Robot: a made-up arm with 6 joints.
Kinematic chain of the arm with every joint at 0, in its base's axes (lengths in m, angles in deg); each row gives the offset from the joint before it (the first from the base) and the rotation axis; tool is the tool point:
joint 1: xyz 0 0 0.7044 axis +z
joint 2: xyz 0.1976 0 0 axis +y
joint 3: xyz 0 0 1.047 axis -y
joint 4: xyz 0 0 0.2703 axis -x
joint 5: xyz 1.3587 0 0 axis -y
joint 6: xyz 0.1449 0 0 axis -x
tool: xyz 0 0 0
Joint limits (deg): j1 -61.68..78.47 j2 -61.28..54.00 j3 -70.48..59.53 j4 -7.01..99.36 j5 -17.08..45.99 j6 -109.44..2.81
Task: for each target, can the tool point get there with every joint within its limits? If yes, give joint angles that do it. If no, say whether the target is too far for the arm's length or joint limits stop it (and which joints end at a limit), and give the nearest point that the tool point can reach.
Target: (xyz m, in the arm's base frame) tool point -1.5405 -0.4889 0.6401
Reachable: no: joint limits stop it (at a limit: joint 2, joint 3, joint 5) | nearest point -1.7059 -0.5414 2.2691 | short by 1.638 m
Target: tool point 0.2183 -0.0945 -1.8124
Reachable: no: joint limits stop it (at a limit: joint 2) | nearest point 0.6084 -0.2634 -0.1620 | short by 1.704 m
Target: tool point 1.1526 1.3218 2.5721
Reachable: yes | joints 48.54 16.26 39.77 34.04 8.07 -39.15
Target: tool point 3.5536 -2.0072 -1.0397
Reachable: no: too far | nearest point 1.9617 -1.1080 0.3809 | short by 2.315 m
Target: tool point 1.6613 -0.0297 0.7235
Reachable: yes | joints -3.58 17.50 -33.56 84.88 30.87 -83.12
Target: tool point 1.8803 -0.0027 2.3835
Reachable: yes | joints -0.43 17.37 32.14 16.80 15.80 -21.08
